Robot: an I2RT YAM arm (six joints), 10 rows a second.
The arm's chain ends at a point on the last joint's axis. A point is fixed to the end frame.
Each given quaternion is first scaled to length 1.
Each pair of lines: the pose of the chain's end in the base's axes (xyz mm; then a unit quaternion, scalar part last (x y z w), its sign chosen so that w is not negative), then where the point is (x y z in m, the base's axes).
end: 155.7 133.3 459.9 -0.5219 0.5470 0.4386 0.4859
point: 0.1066 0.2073 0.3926
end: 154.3 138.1 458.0 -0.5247 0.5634 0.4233 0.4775
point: 0.1063 0.2102 0.3880
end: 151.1 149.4 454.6 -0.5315 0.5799 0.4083 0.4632
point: 0.1032 0.2183 0.3814
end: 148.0 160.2 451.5 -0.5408 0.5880 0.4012 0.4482
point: 0.0989 0.2258 0.3761
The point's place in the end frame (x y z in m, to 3 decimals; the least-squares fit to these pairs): 0.055 0.056 0.079
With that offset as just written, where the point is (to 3 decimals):
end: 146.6 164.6 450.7 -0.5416 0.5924 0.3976 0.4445
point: 0.097 0.229 0.375
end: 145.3 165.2 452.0 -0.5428 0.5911 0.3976 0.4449
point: 0.096 0.230 0.376
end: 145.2 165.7 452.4 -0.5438 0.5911 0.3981 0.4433
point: 0.096 0.230 0.376
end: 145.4 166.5 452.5 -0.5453 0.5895 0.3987 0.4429
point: 0.096 0.231 0.376
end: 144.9 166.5 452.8 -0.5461 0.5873 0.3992 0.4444
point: 0.095 0.231 0.377
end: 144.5 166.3 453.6 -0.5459 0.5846 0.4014 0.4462
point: 0.095 0.231 0.378
